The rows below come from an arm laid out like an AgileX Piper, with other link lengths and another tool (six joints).
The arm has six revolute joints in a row. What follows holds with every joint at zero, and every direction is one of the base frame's.
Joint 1 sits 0.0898 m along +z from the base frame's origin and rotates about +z.
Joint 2 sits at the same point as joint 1 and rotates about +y.
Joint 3 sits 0.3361 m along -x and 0.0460 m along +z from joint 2 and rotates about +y.
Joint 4 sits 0.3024 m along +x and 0.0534 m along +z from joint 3 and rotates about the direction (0.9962, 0, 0.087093).
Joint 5 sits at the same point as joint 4 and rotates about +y.
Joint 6 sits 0.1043 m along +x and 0.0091 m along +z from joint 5 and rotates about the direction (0.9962, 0, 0.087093).
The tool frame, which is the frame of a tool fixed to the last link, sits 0.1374 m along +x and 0.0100 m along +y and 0.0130 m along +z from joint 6; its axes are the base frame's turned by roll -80.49, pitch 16.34 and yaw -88.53 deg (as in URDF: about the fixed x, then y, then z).
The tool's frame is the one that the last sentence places.
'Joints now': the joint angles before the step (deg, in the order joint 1, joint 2, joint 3, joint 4, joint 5, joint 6). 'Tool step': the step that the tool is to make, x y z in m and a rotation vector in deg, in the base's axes. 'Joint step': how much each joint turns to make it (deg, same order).
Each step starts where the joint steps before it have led.
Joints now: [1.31 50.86 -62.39 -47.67 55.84 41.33]
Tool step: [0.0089 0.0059 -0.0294 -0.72 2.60 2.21]
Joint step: [0.00 0.00 4.54 0.00 -3.00 -0.17]
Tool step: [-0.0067 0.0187 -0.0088 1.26 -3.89 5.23]
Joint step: [0.00 -5.05 5.49 2.38 -6.54 -0.26]
